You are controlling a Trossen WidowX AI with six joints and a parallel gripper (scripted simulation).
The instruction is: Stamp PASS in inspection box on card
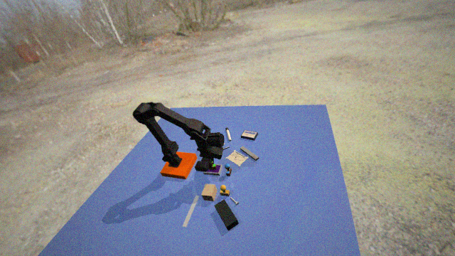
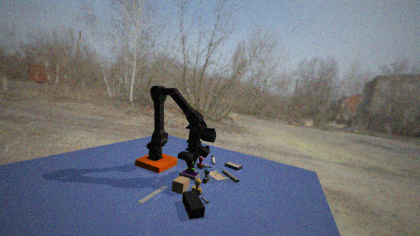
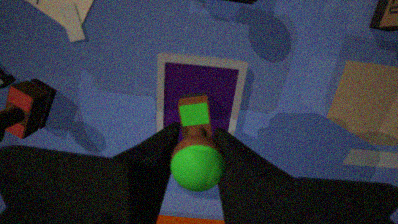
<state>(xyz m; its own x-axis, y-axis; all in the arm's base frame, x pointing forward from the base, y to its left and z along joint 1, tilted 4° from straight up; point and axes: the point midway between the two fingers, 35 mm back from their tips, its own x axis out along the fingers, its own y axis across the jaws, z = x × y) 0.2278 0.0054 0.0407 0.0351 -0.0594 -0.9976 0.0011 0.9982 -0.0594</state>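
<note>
My gripper tip is now right at the green-knobbed stamp. Also, from my gripper tip: blue-knobbed stamp 9 cm ahead, 1 cm to the right, 2 cm below; red-knobbed stamp 1 cm behind, 13 cm to the left, 2 cm below; purple ink pad 3 cm below.
</note>
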